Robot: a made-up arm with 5 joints. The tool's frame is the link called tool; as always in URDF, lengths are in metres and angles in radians.
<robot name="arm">
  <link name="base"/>
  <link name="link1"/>
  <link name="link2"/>
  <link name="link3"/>
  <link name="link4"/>
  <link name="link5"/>
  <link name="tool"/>
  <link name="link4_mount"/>
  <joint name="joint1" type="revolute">
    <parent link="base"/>
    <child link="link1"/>
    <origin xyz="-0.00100 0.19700 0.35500" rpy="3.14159 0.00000 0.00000"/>
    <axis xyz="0 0 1"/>
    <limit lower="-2.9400" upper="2.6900" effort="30" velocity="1.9"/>
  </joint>
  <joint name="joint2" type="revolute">
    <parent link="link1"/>
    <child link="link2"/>
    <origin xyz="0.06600 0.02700 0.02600" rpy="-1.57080 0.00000 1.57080"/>
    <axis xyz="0 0 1"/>
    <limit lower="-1.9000" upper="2.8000" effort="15" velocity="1.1"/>
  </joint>
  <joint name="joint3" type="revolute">
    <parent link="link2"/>
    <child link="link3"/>
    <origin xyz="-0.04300 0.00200 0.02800" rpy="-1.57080 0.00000 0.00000"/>
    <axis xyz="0 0 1"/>
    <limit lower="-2.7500" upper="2.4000" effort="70" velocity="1.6"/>
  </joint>
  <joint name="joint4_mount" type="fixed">
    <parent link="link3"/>
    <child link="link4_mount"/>
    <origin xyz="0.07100 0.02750 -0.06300" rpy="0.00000 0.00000 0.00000"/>
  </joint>
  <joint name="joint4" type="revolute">
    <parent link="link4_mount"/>
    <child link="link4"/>
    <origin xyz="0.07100 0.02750 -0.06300" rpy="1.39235 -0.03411 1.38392"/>
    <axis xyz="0 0 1"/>
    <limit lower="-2.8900" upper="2.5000" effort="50" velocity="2.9"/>
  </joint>
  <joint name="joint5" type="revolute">
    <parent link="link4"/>
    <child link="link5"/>
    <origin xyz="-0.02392 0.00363 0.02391" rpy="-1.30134 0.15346 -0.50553"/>
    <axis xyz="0 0 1"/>
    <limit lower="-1.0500" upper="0.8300" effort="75" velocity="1.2"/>
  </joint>
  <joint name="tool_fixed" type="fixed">
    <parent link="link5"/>
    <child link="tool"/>
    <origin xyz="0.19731 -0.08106 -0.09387" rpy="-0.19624 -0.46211 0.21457"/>
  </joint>
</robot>
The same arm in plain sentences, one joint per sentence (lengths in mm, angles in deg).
The arm has five revolute joints in a row. What follows holds with every joint at zero, and every direction is one of the base frame's.
Joint 1 sits 1 mm along -x and 197 mm along +y and 355 mm along +z from the base frame's origin and rotates about -z, from -168.45 to 154.13 deg.
Joint 2 sits 66 mm along +x and 27 mm along -y and 26 mm along -z from joint 1 and rotates about -x, from -108.86 to 160.43 deg.
Joint 3 sits 28 mm along -x and 43 mm along +y and 2 mm along +z from joint 2 and rotates about +z, from -157.56 to 137.51 deg.
Joint 4 sits 55 mm along +x and 142 mm along -y and 126 mm along -z from joint 3 and rotates about the direction (-0.188793, -0.965862, 0.177393), from -165.58 to 143.24 deg.
Joint 5 sits 28 mm along -x and 18 mm along -y and 7 mm along +z from joint 4 and rotates about the direction (0.443697, -0.198599, 0.873894), from -60.16 to 47.56 deg.
The tool frame, which is the frame that the pose is given for, sits 117 mm along +x and 80 mm along -y and 185 mm along -z from joint 5; its axes are the base frame's turned by roll 1.88, pitch -0.28 and yaw 0.6 deg (as in URDF: about the fixed x, then y, then z).

